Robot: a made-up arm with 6 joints. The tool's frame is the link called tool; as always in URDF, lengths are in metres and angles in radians. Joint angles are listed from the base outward.
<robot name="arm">
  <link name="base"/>
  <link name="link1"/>
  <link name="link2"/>
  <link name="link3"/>
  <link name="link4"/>
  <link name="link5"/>
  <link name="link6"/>
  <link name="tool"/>
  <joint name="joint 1" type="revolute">
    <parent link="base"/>
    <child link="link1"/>
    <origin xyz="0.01 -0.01 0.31"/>
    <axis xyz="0 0 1"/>
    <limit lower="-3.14" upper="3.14"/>
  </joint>
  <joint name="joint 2" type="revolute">
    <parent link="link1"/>
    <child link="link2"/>
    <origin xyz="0 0.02 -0.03"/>
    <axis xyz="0 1 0"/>
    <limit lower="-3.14" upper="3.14"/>
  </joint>
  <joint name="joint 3" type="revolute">
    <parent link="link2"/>
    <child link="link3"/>
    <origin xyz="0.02 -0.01 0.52"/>
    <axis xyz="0 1 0"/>
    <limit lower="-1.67" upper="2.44"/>
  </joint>
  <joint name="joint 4" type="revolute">
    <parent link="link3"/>
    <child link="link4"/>
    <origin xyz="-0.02 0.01 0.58"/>
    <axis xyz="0 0 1"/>
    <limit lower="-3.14" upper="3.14"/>
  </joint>
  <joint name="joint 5" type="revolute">
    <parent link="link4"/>
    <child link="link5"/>
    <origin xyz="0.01 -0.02 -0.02"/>
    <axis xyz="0 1 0"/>
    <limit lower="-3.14" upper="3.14"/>
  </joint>
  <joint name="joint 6" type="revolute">
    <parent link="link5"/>
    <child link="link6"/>
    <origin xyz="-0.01 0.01 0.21"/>
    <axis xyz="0 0 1"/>
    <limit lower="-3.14" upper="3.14"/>
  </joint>
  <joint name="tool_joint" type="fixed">
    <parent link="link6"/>
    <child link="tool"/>
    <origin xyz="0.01 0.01 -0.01" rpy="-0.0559 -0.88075 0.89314"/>
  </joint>
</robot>
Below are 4 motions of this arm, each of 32 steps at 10 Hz.
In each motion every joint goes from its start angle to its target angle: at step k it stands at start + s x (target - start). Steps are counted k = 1, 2, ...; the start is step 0. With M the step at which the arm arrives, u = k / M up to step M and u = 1 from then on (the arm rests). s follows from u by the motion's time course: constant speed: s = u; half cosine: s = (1 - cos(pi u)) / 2; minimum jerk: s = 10 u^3 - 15 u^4 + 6 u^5.
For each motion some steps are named. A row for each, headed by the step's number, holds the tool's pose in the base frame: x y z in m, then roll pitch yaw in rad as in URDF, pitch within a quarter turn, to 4 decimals.
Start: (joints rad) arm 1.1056 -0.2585 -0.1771 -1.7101 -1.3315 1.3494
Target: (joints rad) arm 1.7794 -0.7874 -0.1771 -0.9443 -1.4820 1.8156
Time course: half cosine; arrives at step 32
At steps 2, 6, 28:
2: -0.3355 -0.2429 1.3237 -1.2853 -0.0715 1.9951
6: -0.3445 -0.3047 1.3013 -1.3110 -0.0460 2.1019
28: -0.0047 -0.9013 0.8897 -1.6763 0.5013 3.0157

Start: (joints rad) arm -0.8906 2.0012 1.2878 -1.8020 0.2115 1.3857
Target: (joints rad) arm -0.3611 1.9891 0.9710 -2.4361 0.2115 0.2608
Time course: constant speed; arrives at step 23
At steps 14, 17, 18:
14: 0.4620 -0.3197 -0.7058 -2.8074 0.8930 -2.8167
17: 0.5152 -0.3050 -0.7000 -2.7538 0.8721 -2.4821
18: 0.5330 -0.2986 -0.6977 -2.7364 0.8610 -2.3715

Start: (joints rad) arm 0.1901 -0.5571 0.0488 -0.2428 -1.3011 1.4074
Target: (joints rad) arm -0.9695 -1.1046 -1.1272 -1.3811 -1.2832 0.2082
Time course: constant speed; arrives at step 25
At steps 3, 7, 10, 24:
3: -0.8183 0.0395 1.0389 -1.6502 0.5016 2.0354
7: -0.8881 0.2349 0.8694 -2.1147 0.3309 1.6296
10: -0.8852 0.3893 0.7363 -2.4406 0.1700 1.4292
24: -0.3904 0.8476 0.1488 2.2053 -0.0788 1.3150

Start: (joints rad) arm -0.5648 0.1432 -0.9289 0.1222 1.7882 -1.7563
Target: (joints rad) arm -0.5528 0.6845 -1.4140 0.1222 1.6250 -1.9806
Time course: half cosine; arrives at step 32
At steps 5, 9, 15, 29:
5: -0.0823 0.0762 1.2900 -0.8368 -0.1160 -0.9827
9: -0.0530 0.0574 1.2867 -0.8496 -0.1397 -0.9930
15: 0.0086 0.0182 1.2719 -0.8757 -0.1914 -1.0155
29: 0.1179 -0.0500 1.2138 -0.9208 -0.2934 -1.0618

